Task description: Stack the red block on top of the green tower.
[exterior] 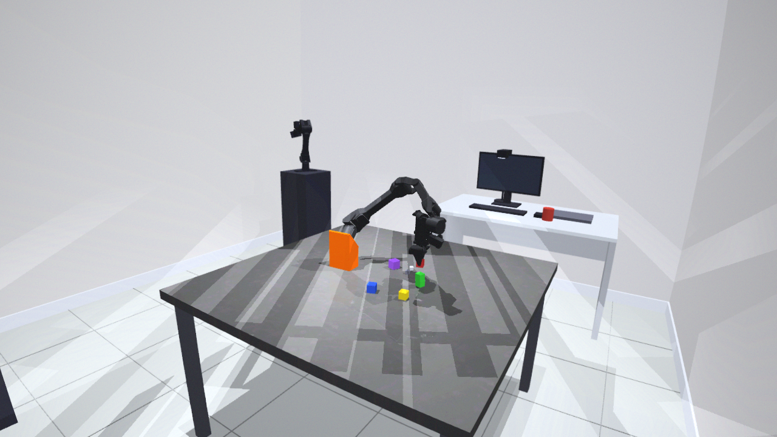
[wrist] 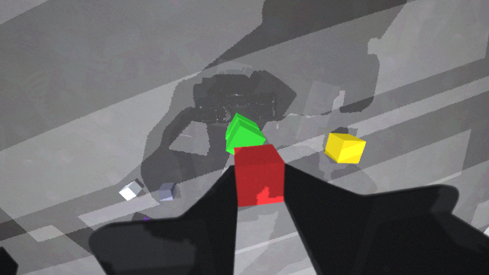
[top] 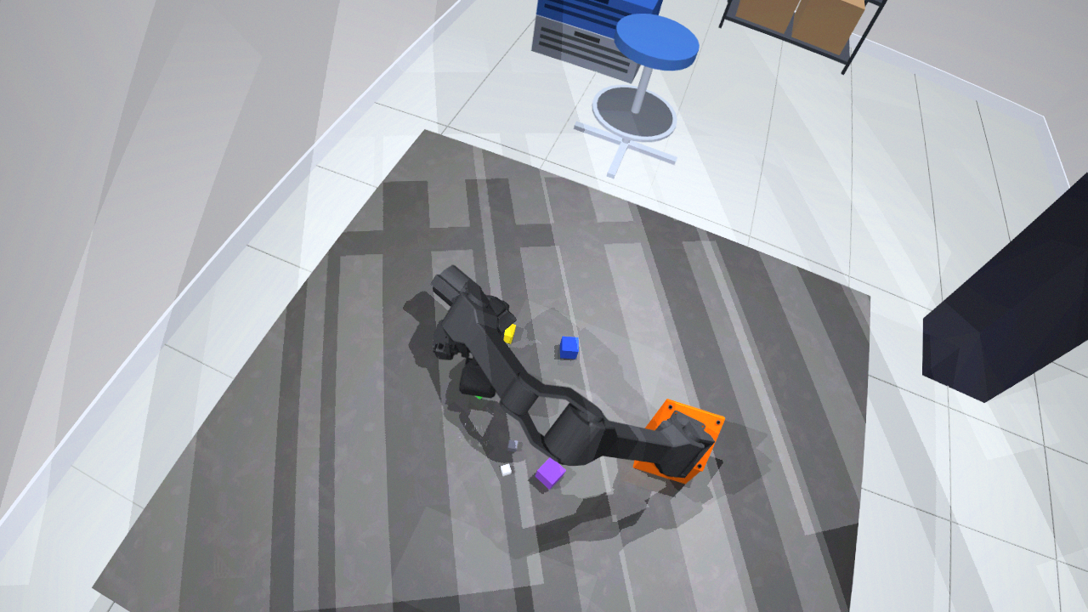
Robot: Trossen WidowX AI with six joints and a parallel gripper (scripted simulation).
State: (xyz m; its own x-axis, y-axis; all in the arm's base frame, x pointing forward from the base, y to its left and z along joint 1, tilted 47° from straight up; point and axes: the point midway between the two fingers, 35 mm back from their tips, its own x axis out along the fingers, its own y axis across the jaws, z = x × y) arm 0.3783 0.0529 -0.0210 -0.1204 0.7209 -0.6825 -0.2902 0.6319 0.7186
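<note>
My gripper tip is now 14 cm to the left of the yellow block, 8 cm above it and 1 cm short of it. Round my gripper tip: purple block: 19 cm behind, 11 cm to the left, 8 cm below; red block: 1 cm above; blue block: 16 cm to the right, 13 cm behind, 8 cm below.
</note>
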